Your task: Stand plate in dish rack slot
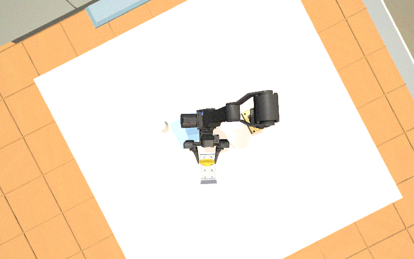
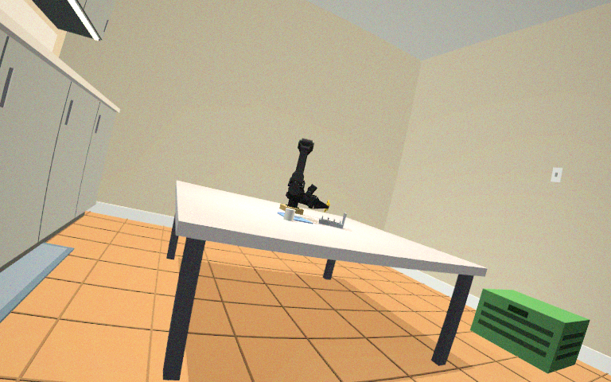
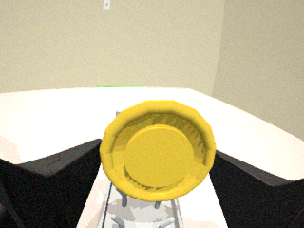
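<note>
My gripper tip is now 7 cm above the grey dish rack, 3 cm to the right of it and 1 cm short of it. From my gripper tip the other things lie so: yellow plate 1 cm to the right; blue utensil 17 cm to the right, 10 cm behind, 9 cm below; mat 17 cm to the right, 9 cm below.
</note>
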